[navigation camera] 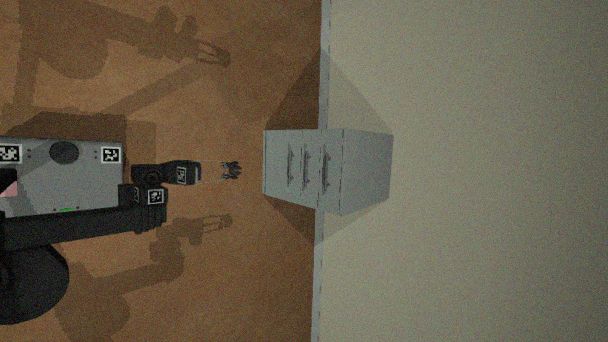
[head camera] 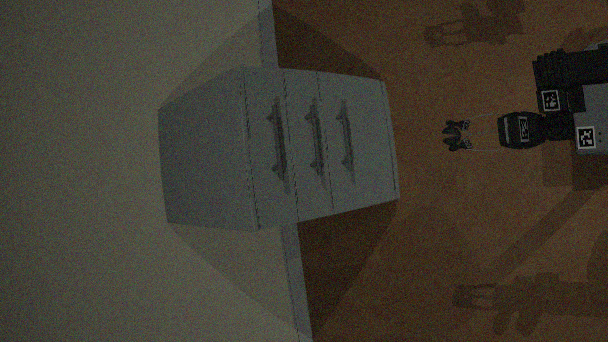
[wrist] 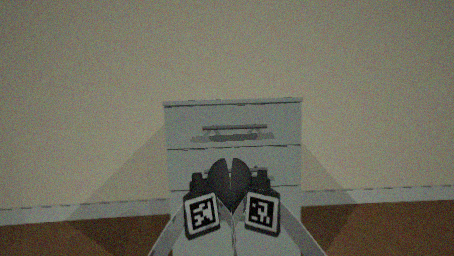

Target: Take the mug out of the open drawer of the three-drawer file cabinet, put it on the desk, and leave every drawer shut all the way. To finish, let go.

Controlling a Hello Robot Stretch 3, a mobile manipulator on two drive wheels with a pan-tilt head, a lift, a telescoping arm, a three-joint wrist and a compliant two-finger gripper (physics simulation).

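Observation:
The grey three-drawer file cabinet (head camera: 205,155) (navigation camera: 367,170) (wrist: 182,122) stands against the wall. Its three drawer fronts look flush with the body, with no gap showing. The top drawer's bar handle (head camera: 281,142) (navigation camera: 326,170) (wrist: 235,127) is unobstructed. My gripper (head camera: 452,135) (navigation camera: 233,170) (wrist: 229,176) is shut and empty, its fingertips nearly touching. It is in front of the cabinet, apart from it. In the wrist view the fingers hide part of the middle handle and the lower drawer front. The mug and the desk do not show in these views.
The pale wall (head camera: 75,175) (navigation camera: 475,170) (wrist: 230,45) rises behind the cabinet, with a grey baseboard (head camera: 299,290) (navigation camera: 319,280) (wrist: 125,207) at its foot. My retracted arm (navigation camera: 75,227) is over my base (navigation camera: 85,182). Shadows of the arm lie on the brown floor (head camera: 415,240) (navigation camera: 270,280).

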